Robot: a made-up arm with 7 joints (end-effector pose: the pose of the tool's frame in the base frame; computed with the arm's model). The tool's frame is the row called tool.
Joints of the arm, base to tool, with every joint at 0 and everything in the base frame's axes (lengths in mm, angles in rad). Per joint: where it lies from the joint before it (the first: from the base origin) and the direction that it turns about. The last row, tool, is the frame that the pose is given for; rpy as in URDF.
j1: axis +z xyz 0 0 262.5
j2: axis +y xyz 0 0 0
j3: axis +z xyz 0 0 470.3
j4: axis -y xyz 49.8 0 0
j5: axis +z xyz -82.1 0 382.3
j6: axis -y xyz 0 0 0
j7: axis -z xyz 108.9 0 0
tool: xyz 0 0 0 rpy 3.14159 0 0
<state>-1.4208 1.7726 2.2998 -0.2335 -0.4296 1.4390 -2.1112</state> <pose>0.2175 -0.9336 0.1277 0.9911 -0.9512 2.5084</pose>
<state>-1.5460 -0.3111 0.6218 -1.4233 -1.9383 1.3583 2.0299</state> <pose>0.2908 -0.2138 0.9969 -1.0963 -0.5082 1.5791</pose>
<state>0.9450 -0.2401 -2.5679 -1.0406 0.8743 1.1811 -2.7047</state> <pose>-0.0915 -0.5783 0.9197 2.2210 -0.2483 1.5308</pose>
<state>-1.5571 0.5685 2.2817 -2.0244 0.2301 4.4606 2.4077</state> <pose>0.2671 -0.0503 0.7579 0.3571 0.6319 0.2854</pose>
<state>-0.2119 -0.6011 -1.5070 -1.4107 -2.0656 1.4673 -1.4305</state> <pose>-0.4415 -0.4367 0.7992 1.9908 1.2476 -1.5046</pose>
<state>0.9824 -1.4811 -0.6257 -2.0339 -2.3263 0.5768 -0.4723</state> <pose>0.0892 -0.5011 0.6712 2.2667 0.0881 -0.5405</pose>
